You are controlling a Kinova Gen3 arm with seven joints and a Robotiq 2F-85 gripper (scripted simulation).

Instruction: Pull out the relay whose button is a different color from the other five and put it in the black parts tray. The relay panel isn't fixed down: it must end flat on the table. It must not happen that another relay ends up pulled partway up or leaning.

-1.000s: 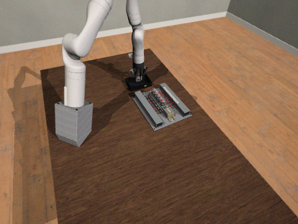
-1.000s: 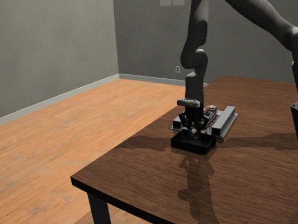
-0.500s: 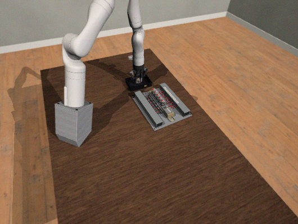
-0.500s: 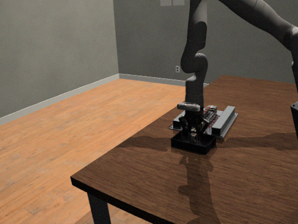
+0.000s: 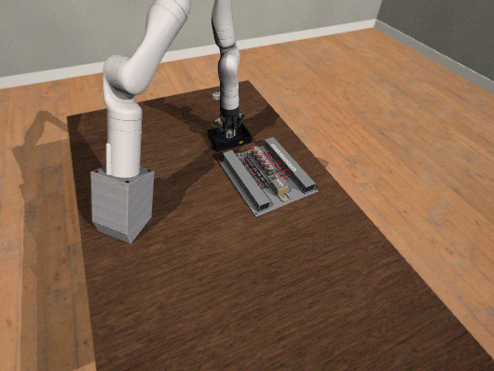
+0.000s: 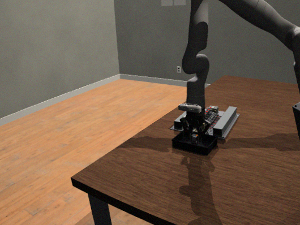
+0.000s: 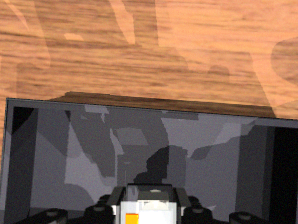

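My hand is 20 mm above the black parts tray. Also, from my hand: relay: 110 mm ahead, 230 mm to the right, 10 mm above; relay panel: 110 mm ahead, 240 mm to the right, 10 mm below.
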